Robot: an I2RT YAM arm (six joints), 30 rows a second.
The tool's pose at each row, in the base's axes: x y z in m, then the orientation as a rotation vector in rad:
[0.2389, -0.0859, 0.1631, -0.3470, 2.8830, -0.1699]
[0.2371, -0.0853, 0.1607, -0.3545, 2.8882, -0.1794]
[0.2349, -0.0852, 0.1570, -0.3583, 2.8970, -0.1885]
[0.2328, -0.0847, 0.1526, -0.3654, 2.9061, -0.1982]
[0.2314, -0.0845, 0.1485, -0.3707, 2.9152, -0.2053]
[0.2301, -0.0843, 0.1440, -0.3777, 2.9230, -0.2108]
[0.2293, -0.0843, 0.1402, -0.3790, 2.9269, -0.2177]
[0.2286, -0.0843, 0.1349, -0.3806, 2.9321, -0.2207]
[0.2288, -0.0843, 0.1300, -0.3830, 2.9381, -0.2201]
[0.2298, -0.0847, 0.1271, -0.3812, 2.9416, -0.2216]
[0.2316, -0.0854, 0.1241, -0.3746, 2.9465, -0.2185]
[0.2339, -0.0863, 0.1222, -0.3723, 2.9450, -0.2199]
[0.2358, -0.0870, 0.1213, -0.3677, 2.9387, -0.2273]
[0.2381, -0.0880, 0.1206, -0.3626, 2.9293, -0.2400]
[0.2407, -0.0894, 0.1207, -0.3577, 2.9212, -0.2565]
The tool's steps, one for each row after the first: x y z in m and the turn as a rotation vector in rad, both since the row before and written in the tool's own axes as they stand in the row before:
[0.0021, 0.0013, 0.0018, 0.0048, 0.0069, -0.0057]
[0.0028, 0.0011, 0.0030, 0.0043, 0.0102, -0.0031]
[0.0027, 0.0016, 0.0037, 0.0044, 0.0108, -0.0053]
[0.0020, 0.0012, 0.0036, 0.0028, 0.0103, -0.0039]
[0.0020, 0.0012, 0.0041, 0.0018, 0.0090, -0.0049]
[0.0014, 0.0008, 0.0035, 0.0038, 0.0050, -0.0013]
[0.0015, 0.0011, 0.0050, 0.0010, 0.0057, -0.0012]
[0.0006, 0.0008, 0.0048, -0.0016, 0.0060, -0.0015]
[-0.0004, -0.0001, 0.0031, 0.0005, 0.0035, 0.0012]
[-0.0011, -0.0006, 0.0033, -0.0024, 0.0039, 0.0047]
[-0.0017, -0.0011, 0.0024, 0.0013, -0.0014, 0.0014]
[-0.0015, -0.0010, 0.0013, 0.0062, -0.0053, 0.0025]
[-0.0018, -0.0014, 0.0012, 0.0102, -0.0075, 0.0025]
[-0.0021, -0.0019, 0.0006, 0.0125, -0.0056, 0.0021]

